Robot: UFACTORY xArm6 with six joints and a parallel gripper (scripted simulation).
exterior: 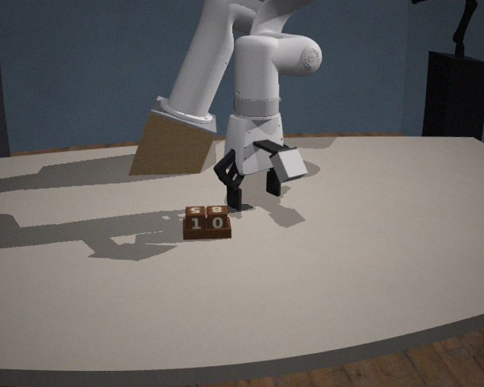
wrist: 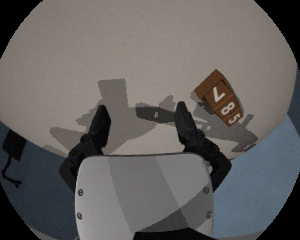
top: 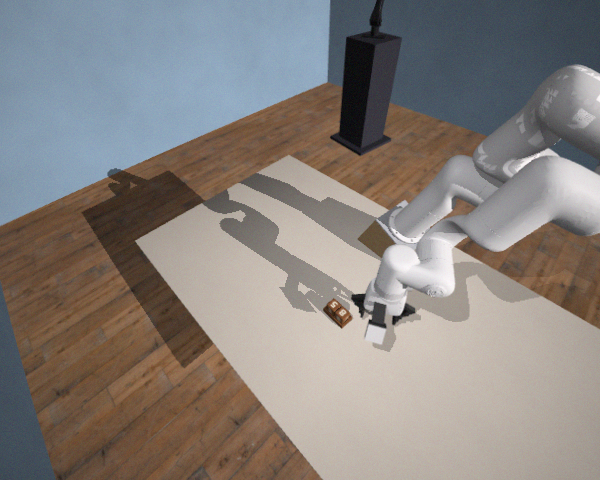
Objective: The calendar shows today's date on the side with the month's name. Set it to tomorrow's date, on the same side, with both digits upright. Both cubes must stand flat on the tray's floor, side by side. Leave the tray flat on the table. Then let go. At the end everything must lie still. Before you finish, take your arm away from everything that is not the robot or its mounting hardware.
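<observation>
My gripper is now 8 cm short of the brown cube and 7 cm to the left of it. Also, from my hand: brown calendar tray (8 cm ahead, 8 cm to the right, 2 cm below); brown digit cube (8 cm ahead, 10 cm to the right).
</observation>
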